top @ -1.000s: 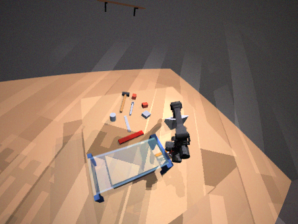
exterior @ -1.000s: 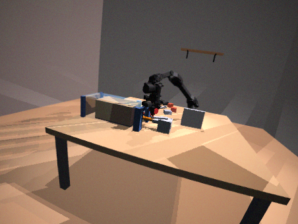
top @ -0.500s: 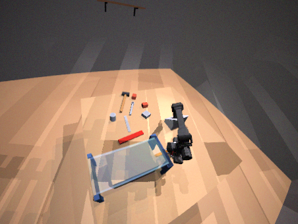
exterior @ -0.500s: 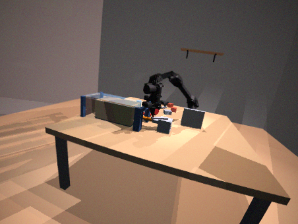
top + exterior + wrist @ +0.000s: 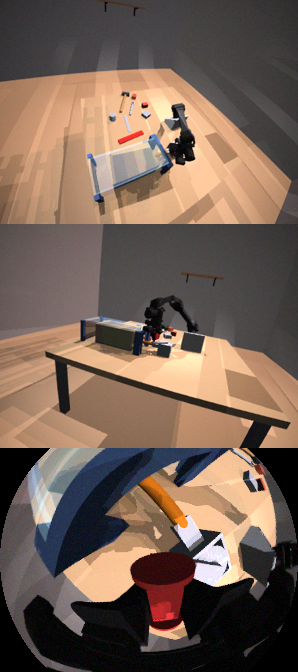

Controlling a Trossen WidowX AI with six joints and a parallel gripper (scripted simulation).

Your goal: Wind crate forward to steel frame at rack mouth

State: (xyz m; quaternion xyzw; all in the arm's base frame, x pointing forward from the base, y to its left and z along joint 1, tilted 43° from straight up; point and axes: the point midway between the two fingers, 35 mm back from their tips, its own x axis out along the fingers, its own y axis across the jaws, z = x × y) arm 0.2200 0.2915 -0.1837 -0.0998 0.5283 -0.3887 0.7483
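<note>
Now: the blue frame 90 mm ahead of my gripper tip, 60 mm to the right of it and 10 mm below it. Round my gripper tip: red grip: 20 mm above; then grey winch: 80 mm behind, 80 mm to the right, 80 mm below; then winch handle: 30 mm behind, 30 mm to the right, 10 mm below.
</note>
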